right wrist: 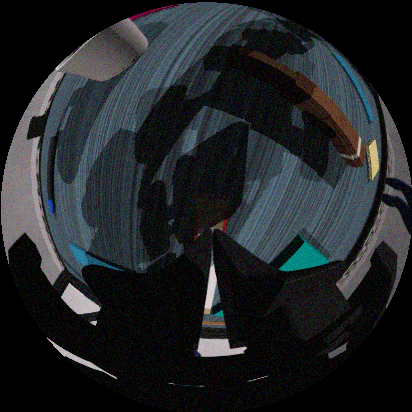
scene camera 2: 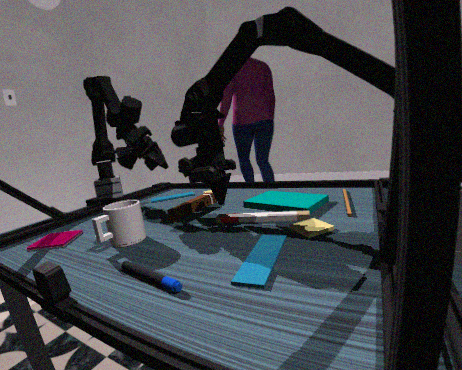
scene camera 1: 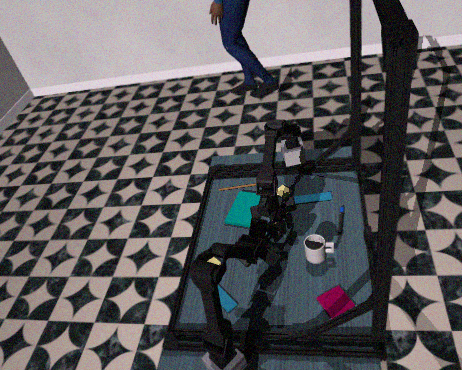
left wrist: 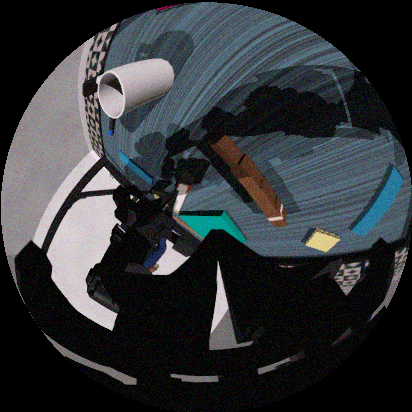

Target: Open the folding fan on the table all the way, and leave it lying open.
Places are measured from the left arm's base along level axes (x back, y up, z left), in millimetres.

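Pixels of known places: left gripper, between the fingertips: (scene camera 2: 167,167) (left wrist: 216,234); right gripper, between the fingertips: (right wrist: 211,234) (scene camera 2: 221,204) (left wrist: 176,190); left arm's base, origin of its link: (scene camera 2: 107,178) (scene camera 1: 222,356); right arm's base, origin of its link: (scene camera 1: 292,144).
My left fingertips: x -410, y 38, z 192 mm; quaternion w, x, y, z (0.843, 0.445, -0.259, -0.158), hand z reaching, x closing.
Observation:
For each thing: its top centre in the pictures, then the offset to it from my left fingertips. "spot": a spot on its surface instead.
- white bar, centre of its top: (scene camera 2: 261,214) (left wrist: 178,198) dz +165, dx -226, dy -124 mm
- brown bar, a spot on its surface: (right wrist: 320,100) (left wrist: 244,183) (scene camera 2: 191,201) spot: dz +50, dx -22, dy -106 mm
- white mug, a spot on its surface: (scene camera 2: 129,225) spot: dz -127, dx -180, dy -92 mm
- dark marker, centre of its top: (scene camera 2: 148,270) (right wrist: 46,178) (left wrist: 109,121) (scene camera 1: 340,218) dz -111, dx -351, dy -121 mm
- teal book, centre of its top: (right wrist: 276,295) (scene camera 2: 285,198) (left wrist: 207,228) (scene camera 1: 244,207) dz +280, dx -161, dy -120 mm
- blue strip, centre of its top: (scene camera 2: 263,254) (right wrist: 97,266) (left wrist: 133,167) (scene camera 1: 312,197) dz +69, dx -393, dy -132 mm
- yellow pad, centre of its top: (scene camera 2: 311,224) (scene camera 1: 282,190) dz +211, dx -349, dy -128 mm
- orange pencil, centre of its top: (scene camera 2: 346,199) dz +404, dx -266, dy -130 mm
- magenta pad, centre of its top: (scene camera 2: 55,238) (scene camera 1: 335,301) dz -319, dx -15, dy -130 mm
Two narrow closed bars lie on the table; I cannot tell for certain which is the folding fan. A white bar (scene camera 2: 265,216) (left wrist: 181,201) has red near one end and a beige end. A brown bar (scene camera 2: 190,207) (left wrist: 250,180) (right wrist: 320,100) has a pale band near one end and lies beside it. My right gripper (scene camera 2: 220,200) (right wrist: 211,234) is shut and empty, pointing down at or just above the white bar's red end; its fingers hide part of the bar in the right wrist view. My left gripper (scene camera 2: 165,166) (left wrist: 216,234) is shut and empty, raised above the table, away from both bars.
A white mug (scene camera 1: 315,254) (scene camera 2: 129,225) stands near a dark marker (scene camera 2: 150,277). A teal book (scene camera 1: 239,210) (scene camera 2: 285,201), a blue strip (scene camera 1: 312,197) (scene camera 2: 260,265), a yellow pad (scene camera 2: 314,227) and an orange pencil (scene camera 2: 347,202) lie around the bars. A magenta pad (scene camera 1: 336,301) lies beyond the mug.

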